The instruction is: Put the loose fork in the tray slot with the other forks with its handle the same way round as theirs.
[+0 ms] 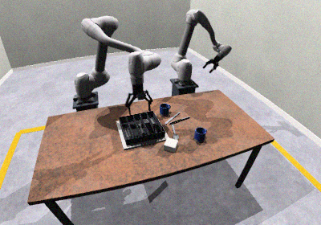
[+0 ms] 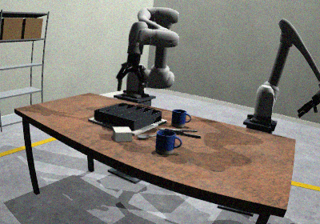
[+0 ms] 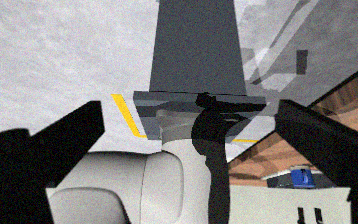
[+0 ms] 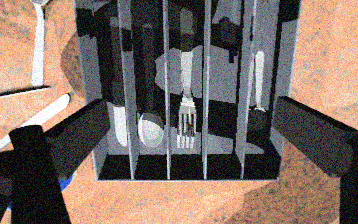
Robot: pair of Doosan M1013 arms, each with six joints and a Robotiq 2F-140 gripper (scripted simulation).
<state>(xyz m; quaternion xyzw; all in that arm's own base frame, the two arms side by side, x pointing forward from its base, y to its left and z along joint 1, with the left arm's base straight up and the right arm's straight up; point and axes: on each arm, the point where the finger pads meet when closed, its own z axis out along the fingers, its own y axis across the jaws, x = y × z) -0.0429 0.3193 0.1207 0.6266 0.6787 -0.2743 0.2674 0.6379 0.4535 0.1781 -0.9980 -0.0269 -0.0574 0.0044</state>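
Note:
The black tray lies 140 mm below my right hand. Round my right hand: white board (170 mm below); then white block (250 mm ahead, 150 mm to the left, 160 mm below); then spoon (110 mm ahead, 240 mm to the left, 170 mm below).

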